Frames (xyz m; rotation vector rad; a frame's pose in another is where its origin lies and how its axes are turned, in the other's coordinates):
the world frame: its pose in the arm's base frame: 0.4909 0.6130 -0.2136 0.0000 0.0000 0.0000
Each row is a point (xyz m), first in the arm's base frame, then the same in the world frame.
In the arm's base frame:
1: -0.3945 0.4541 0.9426
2: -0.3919 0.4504 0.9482
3: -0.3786 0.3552 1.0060
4: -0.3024 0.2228 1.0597
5: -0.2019 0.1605 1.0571
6: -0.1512 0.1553 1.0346
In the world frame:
1: -0.8854 -0.1589 1.1562
2: -0.8828 -0.1626 1.1618
3: -0.8695 -0.2578 1.2196
4: -0.7933 -0.3902 1.2733
5: -0.6928 -0.4525 1.2707
6: -0.6421 -0.4577 1.2482

